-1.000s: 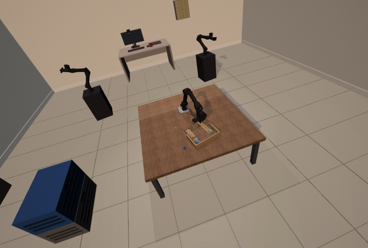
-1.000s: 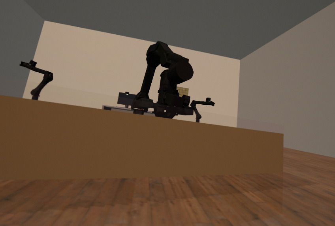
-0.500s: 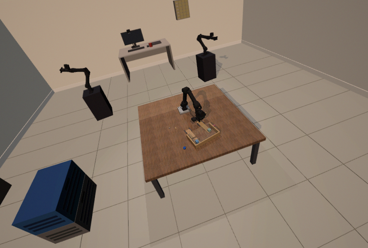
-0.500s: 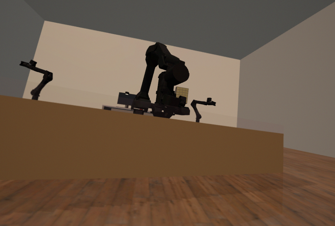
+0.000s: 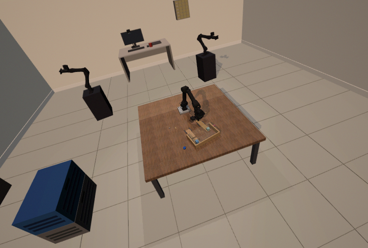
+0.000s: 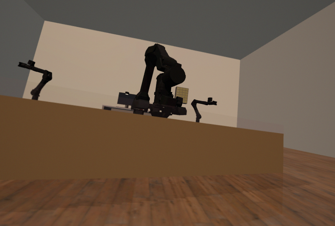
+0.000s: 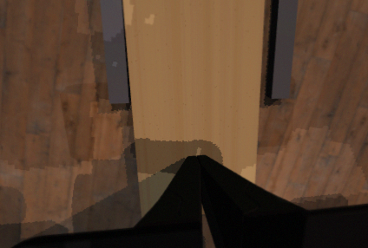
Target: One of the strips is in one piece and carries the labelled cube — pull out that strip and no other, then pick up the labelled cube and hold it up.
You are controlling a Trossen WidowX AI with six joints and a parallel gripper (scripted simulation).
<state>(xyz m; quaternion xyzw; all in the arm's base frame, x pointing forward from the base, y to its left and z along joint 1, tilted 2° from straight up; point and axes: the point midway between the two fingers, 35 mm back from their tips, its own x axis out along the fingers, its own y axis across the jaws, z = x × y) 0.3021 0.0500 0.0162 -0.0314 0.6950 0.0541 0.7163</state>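
The plain strip is 10 cm ahead of my gripper tip and 1 cm to the left of it. The rest, counted from my gripper tip: blue item (33 cm to the right, 30 cm ahead).
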